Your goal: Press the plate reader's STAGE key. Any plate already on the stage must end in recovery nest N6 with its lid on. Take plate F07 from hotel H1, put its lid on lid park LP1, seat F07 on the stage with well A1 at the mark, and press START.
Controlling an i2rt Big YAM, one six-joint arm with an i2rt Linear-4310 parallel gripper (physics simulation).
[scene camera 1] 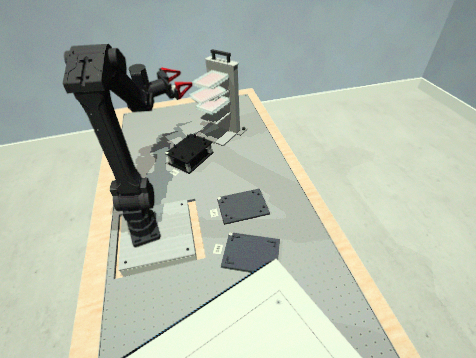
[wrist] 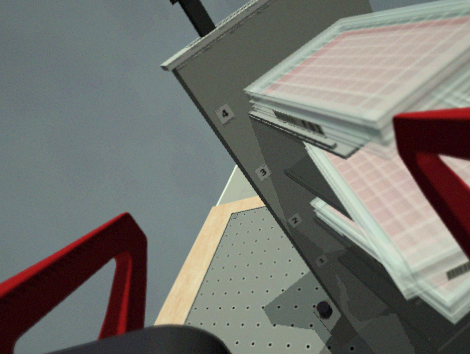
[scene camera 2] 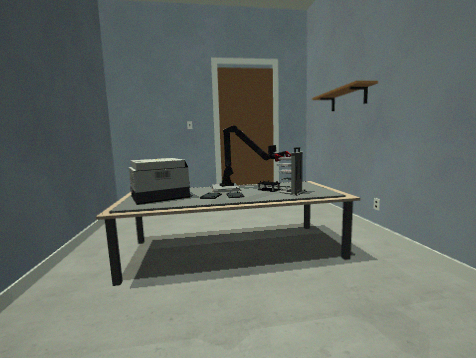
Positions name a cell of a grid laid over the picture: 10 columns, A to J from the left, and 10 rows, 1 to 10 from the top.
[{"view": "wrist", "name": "my gripper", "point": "F6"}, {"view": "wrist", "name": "hotel shelf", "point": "J10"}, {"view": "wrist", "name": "rack side wall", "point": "E3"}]
